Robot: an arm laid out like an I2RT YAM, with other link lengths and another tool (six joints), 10 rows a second.
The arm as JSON. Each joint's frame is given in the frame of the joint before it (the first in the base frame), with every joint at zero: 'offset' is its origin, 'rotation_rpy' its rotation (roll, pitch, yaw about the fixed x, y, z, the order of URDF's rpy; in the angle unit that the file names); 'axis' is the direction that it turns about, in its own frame. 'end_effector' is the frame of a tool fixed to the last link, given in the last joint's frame.
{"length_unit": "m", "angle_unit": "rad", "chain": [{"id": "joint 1", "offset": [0.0, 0.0, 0.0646], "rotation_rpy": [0.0, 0.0, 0.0], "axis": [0.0, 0.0, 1.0]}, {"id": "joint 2", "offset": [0.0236, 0.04, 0.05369], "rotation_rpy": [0.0, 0.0, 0.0], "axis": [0.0, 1.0, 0.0]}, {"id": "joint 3", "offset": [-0.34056, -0.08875, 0.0], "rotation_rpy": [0.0, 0.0, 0.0], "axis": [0.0, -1.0, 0.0]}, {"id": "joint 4", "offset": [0.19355, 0.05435, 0.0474], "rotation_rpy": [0.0, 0.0, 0.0], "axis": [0.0, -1.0, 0.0]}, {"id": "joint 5", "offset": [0.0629, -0.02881, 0.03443], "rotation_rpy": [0.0, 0.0, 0.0], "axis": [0.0, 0.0, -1.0]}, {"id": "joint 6", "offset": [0.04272, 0.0, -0.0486], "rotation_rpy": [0.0, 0.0, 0.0], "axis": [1.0, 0.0, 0.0]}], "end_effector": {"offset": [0.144, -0.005, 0.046], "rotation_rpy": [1.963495, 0.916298, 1.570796]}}
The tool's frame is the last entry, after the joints.
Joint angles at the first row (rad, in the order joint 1, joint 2, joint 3, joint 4, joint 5, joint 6):
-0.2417, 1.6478, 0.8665, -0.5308, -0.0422, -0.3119
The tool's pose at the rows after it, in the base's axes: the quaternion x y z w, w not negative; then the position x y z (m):
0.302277, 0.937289, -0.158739, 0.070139, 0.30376, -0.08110, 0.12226
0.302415, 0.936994, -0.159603, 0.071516, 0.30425, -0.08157, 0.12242
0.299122, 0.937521, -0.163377, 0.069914, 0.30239, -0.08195, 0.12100
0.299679, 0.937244, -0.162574, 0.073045, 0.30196, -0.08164, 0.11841
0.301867, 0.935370, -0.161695, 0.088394, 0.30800, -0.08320, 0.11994
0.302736, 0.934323, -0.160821, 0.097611, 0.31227, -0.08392, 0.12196
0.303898, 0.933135, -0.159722, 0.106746, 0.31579, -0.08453, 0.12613
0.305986, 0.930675, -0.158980, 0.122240, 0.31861, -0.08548, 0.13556
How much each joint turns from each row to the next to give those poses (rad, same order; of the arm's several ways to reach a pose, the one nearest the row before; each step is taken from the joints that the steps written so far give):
0.0000, 0.0000, -0.0008, 0.0008, 0.0004, -0.0003
0.0000, 0.0000, -0.0003, 0.0030, 0.0019, -0.0004
0.0000, 0.0000, -0.0050, 0.0000, 0.0061, -0.0073
0.0000, 0.0000, -0.0190, 0.0255, -0.0011, 0.0004
0.0000, 0.0000, -0.0092, 0.0405, 0.0004, 0.0000
0.0008, 0.0000, 0.0004, 0.0183, -0.0004, 0.0000
0.0004, -0.0057, 0.0061, 0.0068, -0.0008, 0.0004
-0.0004, -0.0218, 0.0099, 0.0001, 0.0008, -0.0004

